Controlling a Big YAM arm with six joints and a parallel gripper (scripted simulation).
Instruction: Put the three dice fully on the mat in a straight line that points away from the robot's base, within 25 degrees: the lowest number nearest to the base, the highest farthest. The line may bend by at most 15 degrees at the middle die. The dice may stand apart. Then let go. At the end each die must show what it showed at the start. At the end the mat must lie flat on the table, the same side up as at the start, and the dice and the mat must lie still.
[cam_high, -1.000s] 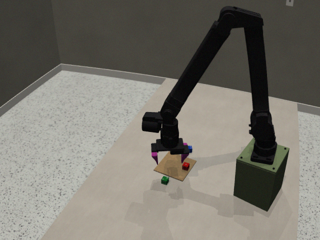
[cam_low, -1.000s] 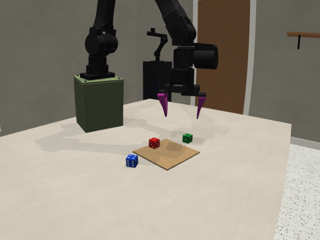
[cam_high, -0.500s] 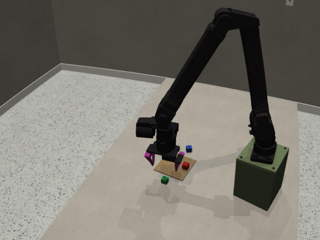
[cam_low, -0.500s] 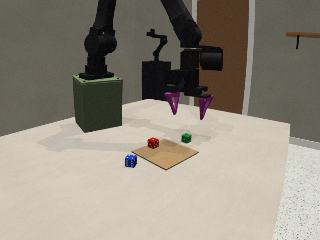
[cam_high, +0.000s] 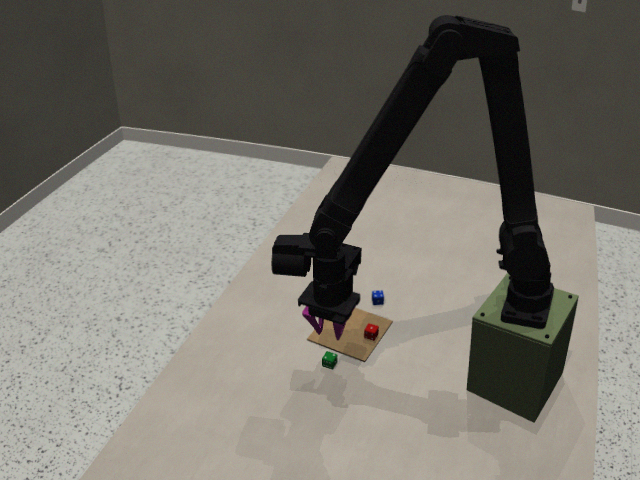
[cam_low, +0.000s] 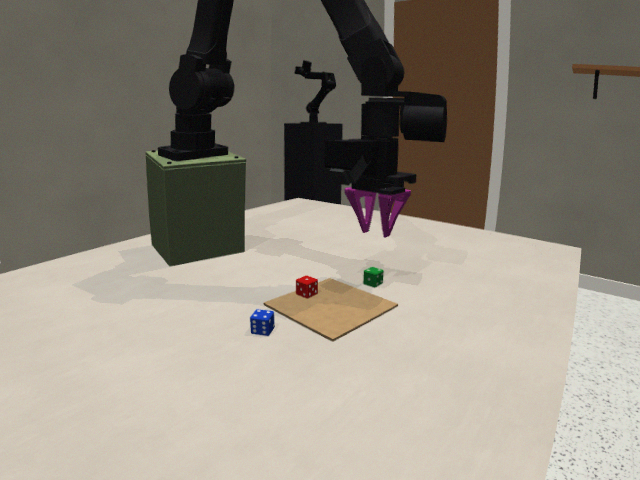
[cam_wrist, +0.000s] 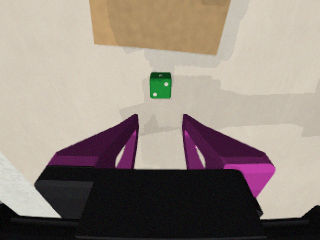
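Right now the green die is 8 cm below my hand. The rest, counted from my hand: blue die 1 cm behind, 23 cm to the right, 8 cm below; tan mat 11 cm to the right, 9 cm below; red die 5 cm behind, 11 cm to the right, 8 cm below.
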